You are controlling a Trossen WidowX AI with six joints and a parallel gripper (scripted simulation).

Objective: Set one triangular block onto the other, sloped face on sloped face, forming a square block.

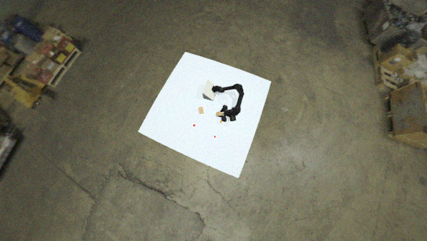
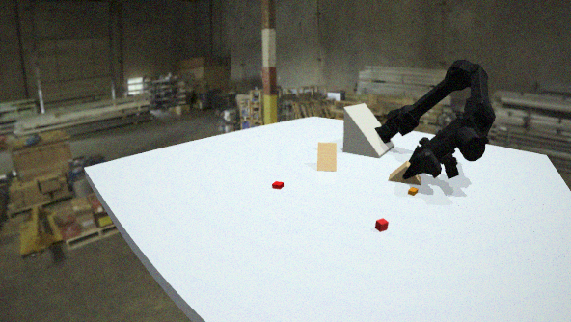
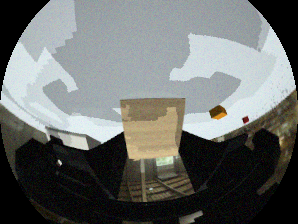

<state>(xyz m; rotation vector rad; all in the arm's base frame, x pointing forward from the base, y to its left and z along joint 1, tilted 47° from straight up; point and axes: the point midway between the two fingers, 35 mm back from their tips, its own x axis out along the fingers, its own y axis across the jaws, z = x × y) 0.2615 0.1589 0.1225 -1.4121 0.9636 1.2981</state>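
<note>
My gripper tip is 80 mm short of the orange cube, 50 mm to the right of it and 10 mm above it. From my gripper tip the other things lie so: tan triangular block (10 mm above).
</note>
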